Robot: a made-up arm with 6 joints.
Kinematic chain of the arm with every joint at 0, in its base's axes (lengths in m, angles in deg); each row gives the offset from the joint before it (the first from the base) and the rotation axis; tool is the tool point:
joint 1: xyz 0 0 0.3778 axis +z
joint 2: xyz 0 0 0 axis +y
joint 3: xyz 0 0 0.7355 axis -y
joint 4: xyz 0 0 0 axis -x
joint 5: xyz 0.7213 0 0 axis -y
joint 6: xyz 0 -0.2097 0 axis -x
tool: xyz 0 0 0
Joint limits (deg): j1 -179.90..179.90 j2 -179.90..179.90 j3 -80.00..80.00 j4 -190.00..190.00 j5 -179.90..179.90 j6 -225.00..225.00
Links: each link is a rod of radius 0.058 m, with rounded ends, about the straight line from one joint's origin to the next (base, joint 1, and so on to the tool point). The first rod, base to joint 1, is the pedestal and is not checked.
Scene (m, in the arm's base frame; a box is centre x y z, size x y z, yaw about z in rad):
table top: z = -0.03
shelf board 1: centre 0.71 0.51 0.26 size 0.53 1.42 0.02 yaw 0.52
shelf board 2: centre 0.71 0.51 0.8 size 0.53 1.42 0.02 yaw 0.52
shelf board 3: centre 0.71 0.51 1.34 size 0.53 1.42 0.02 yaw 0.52
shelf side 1: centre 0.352 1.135 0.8 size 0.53 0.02 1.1 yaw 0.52
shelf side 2: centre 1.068 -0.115 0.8 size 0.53 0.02 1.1 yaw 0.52
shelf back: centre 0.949 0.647 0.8 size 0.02 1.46 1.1 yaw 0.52
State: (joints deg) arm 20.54 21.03 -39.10 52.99 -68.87 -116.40
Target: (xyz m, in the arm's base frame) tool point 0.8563 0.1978 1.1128
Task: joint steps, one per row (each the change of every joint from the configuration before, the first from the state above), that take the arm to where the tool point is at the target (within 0.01 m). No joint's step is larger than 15 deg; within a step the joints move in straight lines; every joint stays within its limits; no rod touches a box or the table.
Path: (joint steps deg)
1: -2.48 -10.00 -12.63 -2.57 0.00 0.00
2: -2.49 -10.01 -12.63 -2.57 0.00 0.00
3: -0.36 -6.68 11.78 1.69 0.00 0.00
4: -0.36 -6.68 11.79 1.69 0.00 0.00
5: -0.36 -6.68 11.78 1.69 0.00 0.00
6: 2.86 14.56 13.03 2.69 0.00 0.00
7: 2.86 14.56 13.02 2.70 0.00 0.00

